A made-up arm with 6 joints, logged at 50 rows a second.
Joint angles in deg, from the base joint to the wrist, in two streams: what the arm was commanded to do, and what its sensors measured. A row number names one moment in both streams.
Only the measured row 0 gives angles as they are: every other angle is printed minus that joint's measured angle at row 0.
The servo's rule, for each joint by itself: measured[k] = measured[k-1] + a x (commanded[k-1-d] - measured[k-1]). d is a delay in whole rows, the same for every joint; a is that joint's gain. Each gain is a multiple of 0.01, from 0.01 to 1. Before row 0 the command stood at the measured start. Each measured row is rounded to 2 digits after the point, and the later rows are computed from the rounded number. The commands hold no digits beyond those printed.
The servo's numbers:
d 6
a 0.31 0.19 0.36 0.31 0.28 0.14
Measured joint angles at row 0: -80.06 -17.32 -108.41 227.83 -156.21 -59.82
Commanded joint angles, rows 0 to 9: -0.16 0.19 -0.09 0.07 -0.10 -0.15; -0.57 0.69 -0.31 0.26 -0.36 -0.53; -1.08 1.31 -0.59 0.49 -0.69 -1.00; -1.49 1.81 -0.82 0.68 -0.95 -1.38; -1.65 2.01 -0.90 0.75 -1.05 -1.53; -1.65 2.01 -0.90 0.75 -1.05 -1.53; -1.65 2.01 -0.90 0.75 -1.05 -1.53; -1.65 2.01 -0.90 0.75 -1.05 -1.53; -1.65 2.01 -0.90 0.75 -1.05 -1.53; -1.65 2.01 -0.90 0.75 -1.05 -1.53
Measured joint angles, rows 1 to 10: 0.00 0.00 0.00 0.00 0.00 0.00; 0.00 0.00 0.00 0.00 0.00 0.00; 0.00 0.00 0.00 0.00 0.00 0.00; 0.00 0.00 0.00 0.00 0.00 0.00; 0.00 0.00 0.00 0.00 0.00 0.00; 0.00 0.00 0.00 0.00 0.00 0.00; -0.05 0.04 -0.03 0.02 -0.03 -0.02; -0.21 0.16 -0.13 0.09 -0.12 -0.09; -0.48 0.38 -0.30 0.21 -0.28 -0.22; -0.79 0.65 -0.49 0.36 -0.47 -0.38
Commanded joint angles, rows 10 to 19: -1.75 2.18 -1.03 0.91 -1.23 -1.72; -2.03 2.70 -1.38 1.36 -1.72 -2.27; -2.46 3.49 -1.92 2.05 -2.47 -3.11; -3.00 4.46 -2.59 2.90 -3.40 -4.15; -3.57 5.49 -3.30 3.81 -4.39 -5.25; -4.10 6.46 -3.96 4.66 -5.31 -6.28; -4.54 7.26 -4.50 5.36 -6.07 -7.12; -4.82 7.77 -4.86 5.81 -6.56 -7.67; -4.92 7.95 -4.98 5.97 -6.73 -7.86; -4.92 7.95 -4.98 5.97 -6.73 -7.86
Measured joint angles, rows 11 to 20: -1.06 0.91 -0.64 0.48 -0.63 -0.54; -1.24 1.12 -0.73 0.56 -0.75 -0.68; -1.37 1.29 -0.79 0.62 -0.83 -0.80; -1.46 1.43 -0.83 0.66 -0.89 -0.90; -1.52 1.54 -0.86 0.69 -0.93 -0.99; -1.56 1.63 -0.87 0.71 -0.96 -1.07; -1.62 1.73 -0.93 0.77 -1.04 -1.16; -1.75 1.91 -1.09 0.95 -1.23 -1.32; -1.97 2.21 -1.39 1.29 -1.58 -1.57; -2.29 2.64 -1.82 1.79 -2.09 -1.93
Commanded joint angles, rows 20 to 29: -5.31 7.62 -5.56 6.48 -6.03 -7.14; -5.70 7.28 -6.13 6.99 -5.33 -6.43; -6.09 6.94 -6.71 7.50 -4.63 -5.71; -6.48 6.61 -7.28 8.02 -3.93 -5.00; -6.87 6.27 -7.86 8.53 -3.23 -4.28; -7.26 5.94 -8.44 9.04 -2.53 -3.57; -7.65 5.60 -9.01 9.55 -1.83 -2.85; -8.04 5.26 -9.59 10.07 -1.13 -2.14; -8.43 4.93 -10.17 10.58 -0.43 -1.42; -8.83 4.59 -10.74 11.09 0.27 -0.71
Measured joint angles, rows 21 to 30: -2.69 3.18 -2.35 2.42 -2.73 -2.39; -3.13 3.80 -2.93 3.11 -3.45 -2.93; -3.57 4.46 -3.50 3.81 -4.18 -3.52; -3.96 5.09 -3.99 4.43 -4.85 -4.10; -4.26 5.63 -4.35 4.91 -5.38 -4.63; -4.46 6.07 -4.58 5.24 -5.76 -5.08; -4.72 6.36 -4.93 5.62 -5.84 -5.37; -5.02 6.53 -5.36 6.04 -5.70 -5.52; -5.35 6.61 -5.85 6.49 -5.40 -5.55; -5.70 6.61 -6.36 6.96 -4.99 -5.47
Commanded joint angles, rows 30 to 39: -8.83 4.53 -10.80 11.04 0.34 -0.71; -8.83 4.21 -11.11 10.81 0.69 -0.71; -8.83 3.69 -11.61 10.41 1.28 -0.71; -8.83 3.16 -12.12 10.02 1.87 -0.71; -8.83 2.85 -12.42 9.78 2.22 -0.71; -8.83 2.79 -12.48 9.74 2.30 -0.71; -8.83 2.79 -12.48 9.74 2.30 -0.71; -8.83 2.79 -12.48 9.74 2.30 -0.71; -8.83 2.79 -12.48 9.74 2.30 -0.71; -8.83 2.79 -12.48 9.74 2.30 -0.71
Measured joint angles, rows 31 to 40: -6.06 6.55 -6.90 7.45 -4.50 -5.30; -6.43 6.43 -7.45 7.94 -3.95 -5.06; -6.81 6.27 -8.01 8.44 -3.36 -4.75; -7.19 6.08 -8.58 8.95 -2.74 -4.38; -7.57 5.86 -9.15 9.46 -2.09 -3.97; -7.96 5.62 -9.72 9.97 -1.43 -3.51; -8.23 5.41 -10.11 10.30 -0.93 -3.12; -8.42 5.18 -10.47 10.46 -0.48 -2.78; -8.55 4.90 -10.88 10.44 0.01 -2.49; -8.64 4.57 -11.33 10.31 0.53 -2.24
